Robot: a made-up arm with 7 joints.
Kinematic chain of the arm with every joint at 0, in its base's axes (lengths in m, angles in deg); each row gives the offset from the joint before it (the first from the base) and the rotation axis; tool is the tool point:
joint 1: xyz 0 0 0 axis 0 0.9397 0.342
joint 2: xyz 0 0 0 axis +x
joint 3: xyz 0 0 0 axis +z
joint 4: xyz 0.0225 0 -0.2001 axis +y
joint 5: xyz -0.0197 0 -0.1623 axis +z
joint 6: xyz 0 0 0 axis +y
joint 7: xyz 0 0 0 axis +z
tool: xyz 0 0 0
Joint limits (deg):
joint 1: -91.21..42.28
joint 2: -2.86..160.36
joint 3: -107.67..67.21
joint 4: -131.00..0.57
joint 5: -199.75..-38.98
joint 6: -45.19..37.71
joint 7: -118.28..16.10
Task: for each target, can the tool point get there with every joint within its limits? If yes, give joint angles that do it. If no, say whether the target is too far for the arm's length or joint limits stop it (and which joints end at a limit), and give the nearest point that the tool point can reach.
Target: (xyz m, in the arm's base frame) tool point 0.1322 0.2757 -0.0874
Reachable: yes | joints -20.67 98.07 -68.98 -72.38 -103.66 23.61 3.18
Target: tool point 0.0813 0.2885 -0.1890
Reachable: yes | joints 5.15 50.30 22.15 -41.05 -132.13 22.89 -59.54
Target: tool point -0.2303 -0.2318 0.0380
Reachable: no: joint limits stop it (at a limit: joint 2, joint 3) | nearest point -0.1882 -0.0679 0.0753 | short by 0.173 m
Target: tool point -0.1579 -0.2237 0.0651
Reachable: no: joint limits stop it (at a limit: joint 2, joint 3) | nearest point -0.1421 -0.0825 0.1019 | short by 0.147 m
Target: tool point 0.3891 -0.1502 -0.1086
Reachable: no: too far | nearest point 0.3294 -0.1272 -0.0919 | short by 0.066 m
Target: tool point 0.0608 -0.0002 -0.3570
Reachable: yes | joints -3.28 10.96 -58.44 -27.28 -54.47 22.31 -83.11
